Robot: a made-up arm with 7 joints.
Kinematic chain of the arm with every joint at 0, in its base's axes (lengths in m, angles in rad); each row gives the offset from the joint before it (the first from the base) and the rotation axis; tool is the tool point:
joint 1: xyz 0 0.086 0 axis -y
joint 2: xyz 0 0.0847 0 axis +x
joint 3: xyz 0 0 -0.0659 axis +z
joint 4: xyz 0 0 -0.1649 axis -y
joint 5: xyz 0 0 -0.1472 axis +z
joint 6: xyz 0 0 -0.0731 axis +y
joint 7: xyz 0 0 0 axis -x
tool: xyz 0 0 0
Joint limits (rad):
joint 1: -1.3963..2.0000
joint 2: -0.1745..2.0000
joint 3: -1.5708..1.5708
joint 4: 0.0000..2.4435
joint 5: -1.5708..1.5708
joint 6: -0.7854..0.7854
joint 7: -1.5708..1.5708
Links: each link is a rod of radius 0.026 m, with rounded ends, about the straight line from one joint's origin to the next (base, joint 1, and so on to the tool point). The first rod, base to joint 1, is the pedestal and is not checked.
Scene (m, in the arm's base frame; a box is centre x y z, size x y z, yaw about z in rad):
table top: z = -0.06
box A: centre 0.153 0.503 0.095 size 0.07 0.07 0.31 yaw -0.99
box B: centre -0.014 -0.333 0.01 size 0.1 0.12 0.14 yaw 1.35
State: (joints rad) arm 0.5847 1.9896 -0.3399 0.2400 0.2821 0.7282 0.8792
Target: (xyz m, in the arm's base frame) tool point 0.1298 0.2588 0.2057
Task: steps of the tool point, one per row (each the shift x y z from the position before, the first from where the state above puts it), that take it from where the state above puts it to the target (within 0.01 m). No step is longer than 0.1 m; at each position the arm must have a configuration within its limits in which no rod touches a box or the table.
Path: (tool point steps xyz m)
1: 0.0230 -0.0101 0.0037
2: -0.0023 -0.0290 0.0231
3: -0.0351 -0.0418 0.0189
4: -0.0581 -0.0481 -0.0077
5: -0.0580 -0.0490 -0.0450
6: 0.0437 -0.0306 0.0492
7: 0.0604 -0.0305 0.0339
8: 0.0706 -0.0301 0.0123
9: 0.0718 -0.0289 -0.0120
10: 0.0637 -0.0272 -0.0355

